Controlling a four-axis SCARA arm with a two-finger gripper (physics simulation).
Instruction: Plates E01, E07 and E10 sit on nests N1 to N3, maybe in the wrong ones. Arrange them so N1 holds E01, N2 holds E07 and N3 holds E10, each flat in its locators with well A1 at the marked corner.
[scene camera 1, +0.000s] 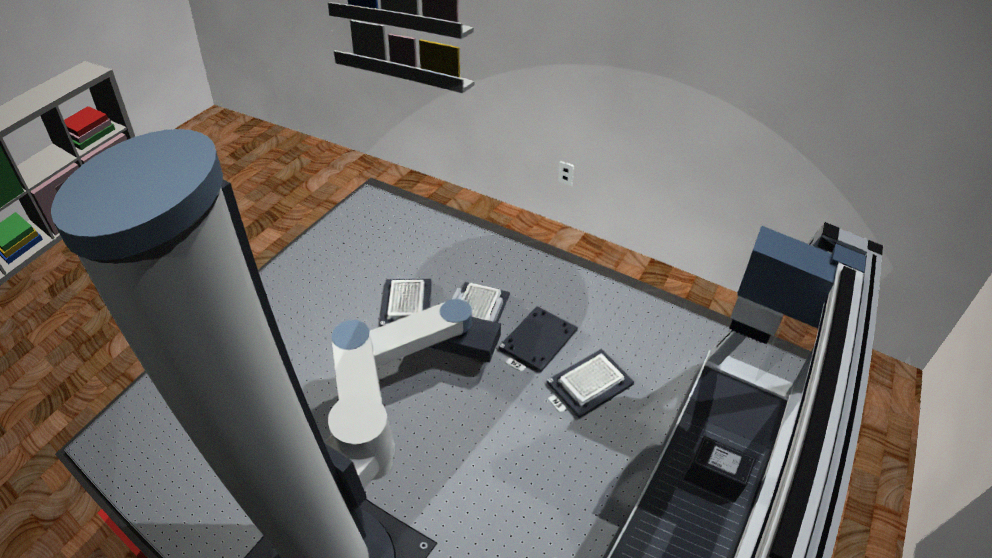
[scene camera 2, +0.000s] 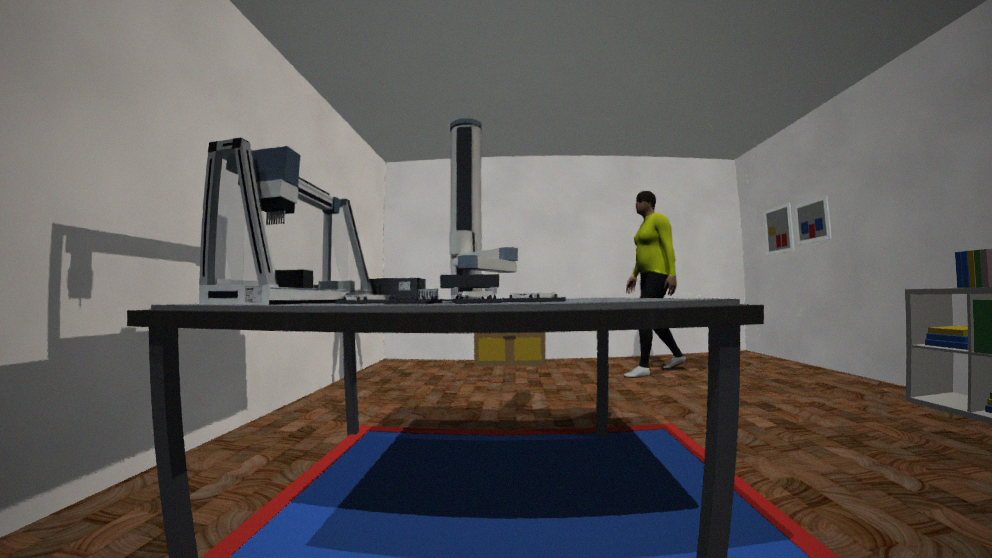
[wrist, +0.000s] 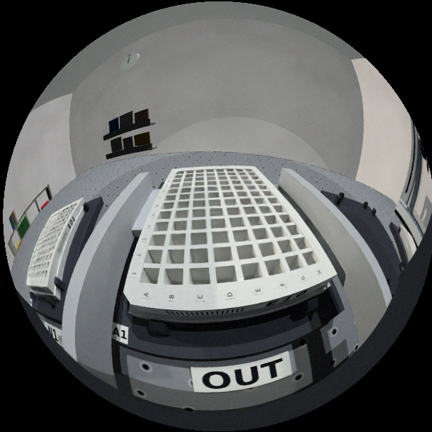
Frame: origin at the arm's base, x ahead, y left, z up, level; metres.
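Seen in the pictures: gripper, between the fingertips: (scene camera 1: 480, 295) (scene camera 2: 476, 290).
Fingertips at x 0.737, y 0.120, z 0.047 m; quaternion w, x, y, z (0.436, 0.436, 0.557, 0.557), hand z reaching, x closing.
Observation:
A point is followed by its place in that frame.
White plate E10 (wrist: 220, 285) (scene camera 1: 480, 297) @[x 0.735, y 0.118, z 0.044 m] is between my fingers, low at the OUT nest (wrist: 175, 340) (scene camera 1: 504, 297) @[x 0.783, y 0.077, z 0.024 m]. Its A1 corner is on the same side as that nest's A1 mark. Whether it rests fully on the nest is unclear. My gripper (wrist: 217, 178) is shut on it. Plate E01 (wrist: 50, 250) (scene camera 1: 405, 297) @[x 0.641, y 0.283, z 0.038 m] lies on nest N1 (wrist: 95, 212) (scene camera 1: 384, 305) @[x 0.599, y 0.320, z 0.025 m], left of OUT. Nest N2 (scene camera 1: 539, 338) @[x 0.708, y -0.065, z 0.025 m] (wrist: 360, 215) is empty. A white plate (scene camera 1: 591, 378) @[x 0.654, y -0.228, z 0.037 m] lies on nest N3 (scene camera 1: 579, 410) @[x 0.569, y -0.242, z 0.025 m]; its label is not readable. N1's marked corner is hidden.
The arm (scene camera 1: 409, 336) @[x 0.464, y 0.123, z 0.160 m] reaches over the perforated table (scene camera 1: 457, 444) @[x 0.365, y -0.056, z 0.013 m] from its column (scene camera 1: 208, 347) @[x -0.025, y -0.070, z 0.739 m]. A gantry machine (scene camera 1: 783, 277) @[x 0.698, y -0.535, z 0.470 m] (scene camera 2: 277, 176) @[x 0.778, y -0.490, z 0.404 m] with a dark deck stands beyond N3. A person (scene camera 2: 652, 242) in a yellow-green top is behind the table.

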